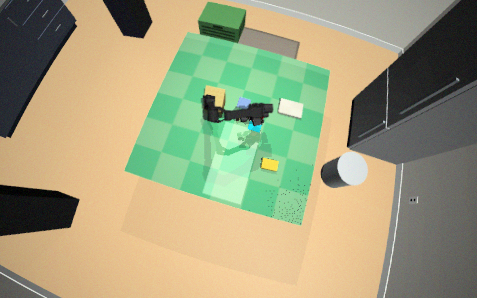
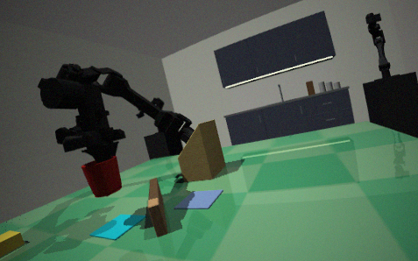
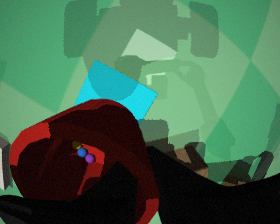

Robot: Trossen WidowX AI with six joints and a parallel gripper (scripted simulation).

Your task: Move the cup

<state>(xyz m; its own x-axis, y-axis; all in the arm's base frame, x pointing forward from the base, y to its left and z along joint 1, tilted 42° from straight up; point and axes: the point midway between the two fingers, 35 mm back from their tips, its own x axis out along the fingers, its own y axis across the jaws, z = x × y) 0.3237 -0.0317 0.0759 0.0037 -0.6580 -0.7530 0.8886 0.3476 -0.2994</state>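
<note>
My gripper tip is now 120 mm above the cyan pad, 30 mm short of it and 10 mm to the right of it. Round my gripper tip: red cup (30 mm ahead, 10 mm to the left); then yellow block (250 mm to the right, 190 mm ahead, 100 mm below); then lilac-blue pad (160 mm to the left, 120 mm below, 90 mm behind).
</note>
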